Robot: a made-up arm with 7 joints.
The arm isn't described. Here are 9 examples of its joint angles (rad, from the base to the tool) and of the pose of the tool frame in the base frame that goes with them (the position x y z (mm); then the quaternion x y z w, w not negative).
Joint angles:
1: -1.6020 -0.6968 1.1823 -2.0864 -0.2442 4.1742 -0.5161
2: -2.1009 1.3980 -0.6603 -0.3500 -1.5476 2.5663 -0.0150
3: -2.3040 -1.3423 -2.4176 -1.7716 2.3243 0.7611 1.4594
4: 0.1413 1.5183 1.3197 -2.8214 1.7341 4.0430 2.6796
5: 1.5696 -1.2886 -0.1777 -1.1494 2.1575 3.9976 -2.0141
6: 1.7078 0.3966 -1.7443 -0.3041 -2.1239 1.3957 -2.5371
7: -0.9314 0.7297 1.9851 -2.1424 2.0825 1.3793 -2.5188
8: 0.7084 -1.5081 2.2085 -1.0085 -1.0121 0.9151 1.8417
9: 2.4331 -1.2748 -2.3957 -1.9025 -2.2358 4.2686 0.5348
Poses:
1: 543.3 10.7 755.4 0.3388 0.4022 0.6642 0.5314
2: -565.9 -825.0 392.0 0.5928 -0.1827 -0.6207 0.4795
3: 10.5 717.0 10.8 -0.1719 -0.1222 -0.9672 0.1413
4: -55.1 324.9 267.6 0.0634 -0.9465 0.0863 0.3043
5: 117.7 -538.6 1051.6 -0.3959 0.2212 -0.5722 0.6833
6: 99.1 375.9 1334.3 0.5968 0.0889 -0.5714 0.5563
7: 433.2 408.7 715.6 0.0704 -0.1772 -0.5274 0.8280
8: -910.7 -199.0 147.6 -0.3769 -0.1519 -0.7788 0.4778
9: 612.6 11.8 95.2 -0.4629 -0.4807 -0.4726 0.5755
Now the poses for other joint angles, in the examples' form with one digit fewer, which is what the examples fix.
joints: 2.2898 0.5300 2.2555 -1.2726 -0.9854 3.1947 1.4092
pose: -318 -245 1196 0.071 -0.443 0.778 0.439
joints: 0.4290 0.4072 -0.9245 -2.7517 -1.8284 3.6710 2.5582
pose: 330 -150 271 -0.835 0.541 0.017 0.093
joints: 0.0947 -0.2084 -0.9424 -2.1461 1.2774 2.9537 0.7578
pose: 316 -503 678 -0.119 0.840 -0.336 0.408
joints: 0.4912 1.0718 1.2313 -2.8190 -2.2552 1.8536 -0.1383
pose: -205 298 236 -0.235 0.931 0.239 0.143
